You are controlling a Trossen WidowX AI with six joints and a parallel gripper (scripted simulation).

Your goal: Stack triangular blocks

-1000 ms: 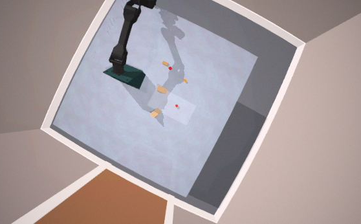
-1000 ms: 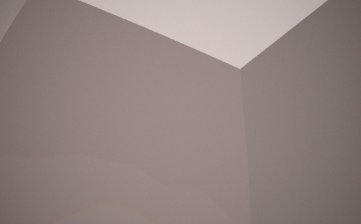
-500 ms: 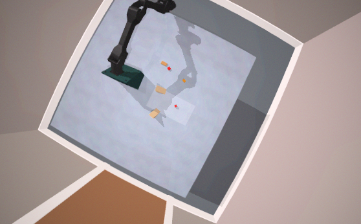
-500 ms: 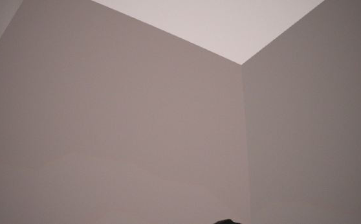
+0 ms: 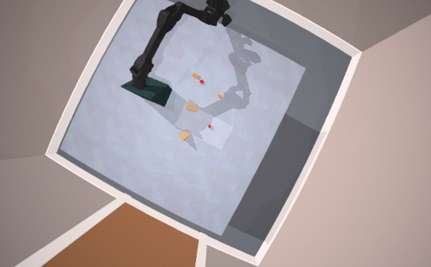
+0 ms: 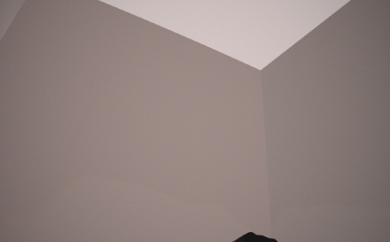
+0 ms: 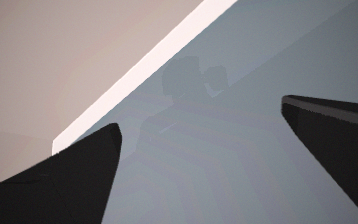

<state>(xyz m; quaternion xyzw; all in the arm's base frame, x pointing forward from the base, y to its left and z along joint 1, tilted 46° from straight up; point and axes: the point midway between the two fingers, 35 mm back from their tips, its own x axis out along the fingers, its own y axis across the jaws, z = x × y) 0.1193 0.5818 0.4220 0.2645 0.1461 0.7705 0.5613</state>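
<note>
My gripper tip is 88 cm to the left of the wooden triangular block, 20 cm short of it and 2 cm above it. From my gripper tip the other things lie so: small orange marker (54 cm to the right, 28 cm ahead, 4 cm below).
</note>
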